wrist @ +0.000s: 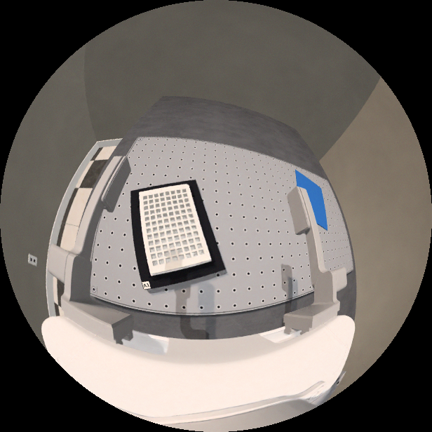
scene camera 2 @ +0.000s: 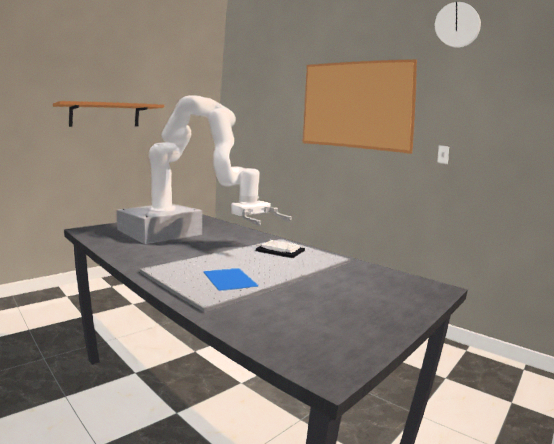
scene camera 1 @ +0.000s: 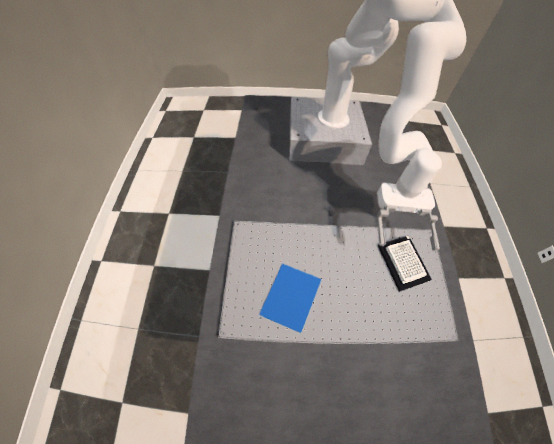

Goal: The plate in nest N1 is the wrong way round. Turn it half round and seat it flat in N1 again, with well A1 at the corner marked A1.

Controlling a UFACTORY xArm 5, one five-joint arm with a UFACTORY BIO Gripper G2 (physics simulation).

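The white well plate lies in the black nest at the right of the perforated board in scene camera 1. The label A1 shows at the nest's near left corner in the wrist view. Which plate corner holds well A1 is too small to tell. My gripper is wide open and empty. It hangs above the board, higher than the plate and apart from it, with its fingers reaching out nearly level in scene camera 2.
A flat blue sheet lies on the perforated grey board, away from the nest. The arm's grey base block stands at the rear of the dark table.
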